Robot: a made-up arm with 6 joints.
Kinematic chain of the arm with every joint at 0, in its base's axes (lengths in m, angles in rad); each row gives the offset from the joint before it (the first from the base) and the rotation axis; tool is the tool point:
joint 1: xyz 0 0 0.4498 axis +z
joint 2: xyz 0 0 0 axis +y
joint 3: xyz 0 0 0.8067 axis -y
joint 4: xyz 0 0 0 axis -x
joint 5: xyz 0.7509 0 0 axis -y
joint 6: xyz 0 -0.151 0 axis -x
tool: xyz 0 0 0
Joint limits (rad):
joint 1: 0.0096..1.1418
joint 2: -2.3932..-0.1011
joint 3: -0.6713..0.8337
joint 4: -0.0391..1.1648
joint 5: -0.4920..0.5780
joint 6: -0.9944..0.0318
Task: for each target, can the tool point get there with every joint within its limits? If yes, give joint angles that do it. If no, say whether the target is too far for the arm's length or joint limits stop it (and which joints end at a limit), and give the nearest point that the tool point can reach.
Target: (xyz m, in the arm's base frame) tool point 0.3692 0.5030 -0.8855
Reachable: no: joint limits stop it (at a limit: joint 1, joint 2, joint 3, joint 4) | nearest point 0.3649 0.4351 0.8421 | short by 1.729 m
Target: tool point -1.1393 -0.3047 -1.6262
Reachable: no: too far | nearest point -1.2430 -0.3324 -0.3435 | short by 1.287 m
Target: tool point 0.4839 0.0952 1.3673
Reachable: yes | joints 0.4555 -0.3318 -0.2329 0.5663 -0.4001 -0.2580
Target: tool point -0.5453 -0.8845 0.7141
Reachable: yes | joints 0.9313 -2.1105 -0.2315 0.9295 -0.2680 -0.8962
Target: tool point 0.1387 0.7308 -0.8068
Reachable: no: joint limits stop it (at a limit: joint 1, joint 2, joint 3, joint 4) | nearest point 0.3649 0.4351 0.8421 | short by 1.690 m
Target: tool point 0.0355 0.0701 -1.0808
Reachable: no: joint limits stop it (at a limit: joint 1, joint 2, joint 3, joint 4) | nearest point -1.2846 -0.0720 -0.3435 | short by 1.519 m
